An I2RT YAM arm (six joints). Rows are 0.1 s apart.
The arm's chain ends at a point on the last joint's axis. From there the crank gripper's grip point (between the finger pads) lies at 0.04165 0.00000 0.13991 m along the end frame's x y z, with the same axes.
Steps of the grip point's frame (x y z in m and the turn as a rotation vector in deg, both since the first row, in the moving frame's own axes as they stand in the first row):
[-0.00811, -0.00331, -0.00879, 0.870, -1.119, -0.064]
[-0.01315, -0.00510, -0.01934, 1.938, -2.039, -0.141]
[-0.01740, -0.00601, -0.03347, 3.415, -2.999, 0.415]
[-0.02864, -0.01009, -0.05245, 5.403, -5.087, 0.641]
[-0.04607, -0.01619, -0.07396, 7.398, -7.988, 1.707]
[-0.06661, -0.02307, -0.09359, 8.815, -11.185, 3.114]
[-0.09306, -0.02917, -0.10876, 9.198, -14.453, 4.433]
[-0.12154, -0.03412, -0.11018, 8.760, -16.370, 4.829]
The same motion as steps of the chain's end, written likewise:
[-0.00537, -0.00113, -0.00956, 0.870, -1.119, -0.064]
[-0.00814, -0.00025, -0.02065, 1.938, -2.039, -0.141]
[-0.01006, 0.00211, -0.03522, 3.415, -2.999, 0.415]
[-0.01616, 0.00285, -0.05499, 5.403, -5.087, 0.641]
[-0.02653, 0.00119, -0.07729, 7.398, -7.988, 1.707]
[-0.03932, -0.00266, -0.09751, 8.815, -11.185, 3.114]
[-0.05775, -0.00805, -0.11315, 9.198, -14.453, 4.433]
[-0.08137, -0.01400, -0.11485, 8.760, -16.370, 4.829]

